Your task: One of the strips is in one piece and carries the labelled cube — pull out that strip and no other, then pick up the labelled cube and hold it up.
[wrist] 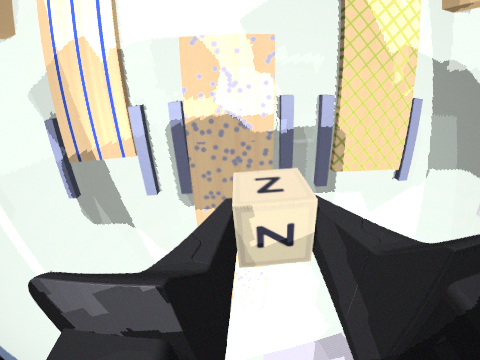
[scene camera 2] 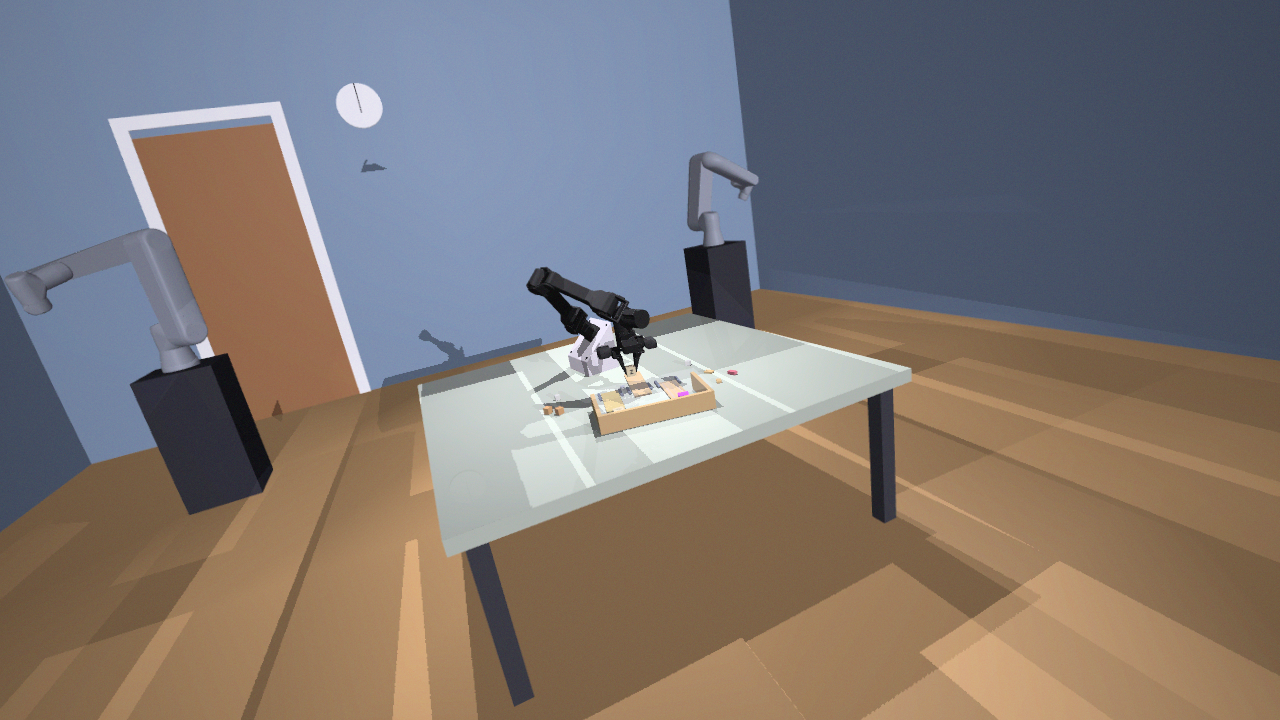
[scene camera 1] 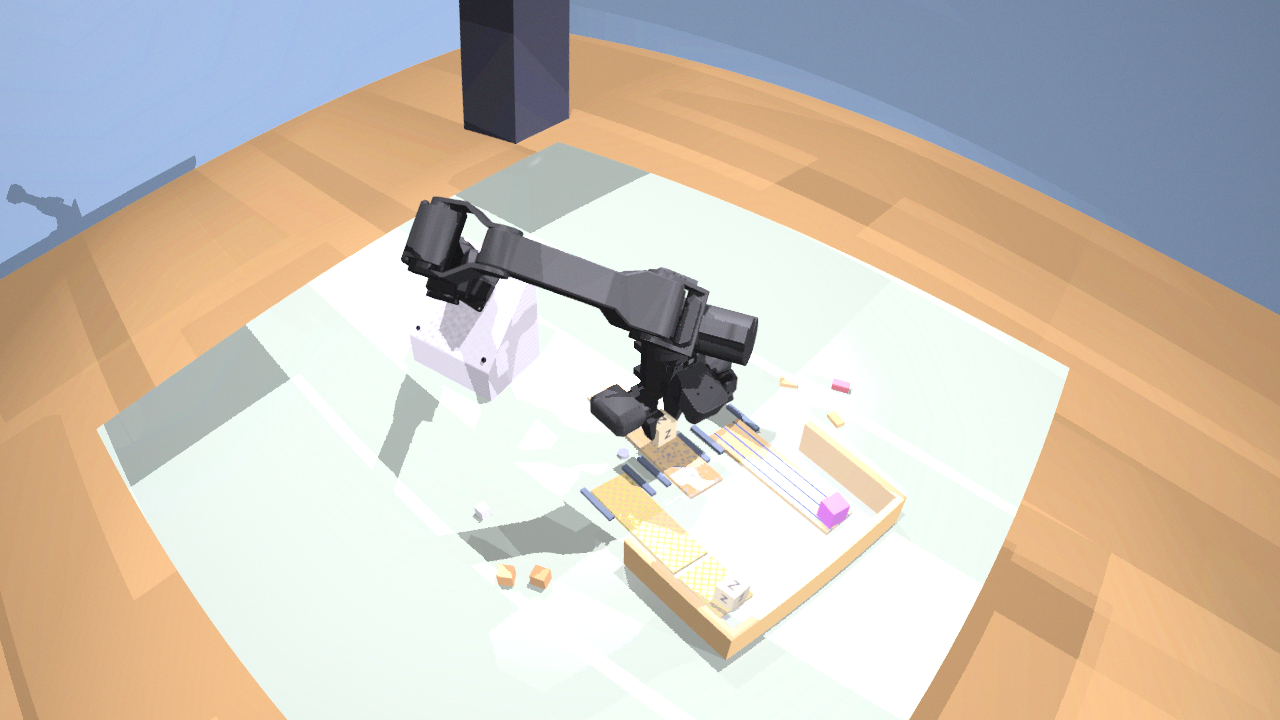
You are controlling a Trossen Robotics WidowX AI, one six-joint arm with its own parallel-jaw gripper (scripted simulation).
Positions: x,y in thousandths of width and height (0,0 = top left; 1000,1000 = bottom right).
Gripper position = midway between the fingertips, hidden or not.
my gripper: wrist 559,568; scene camera 2 493,519; scene camera 1 516,601
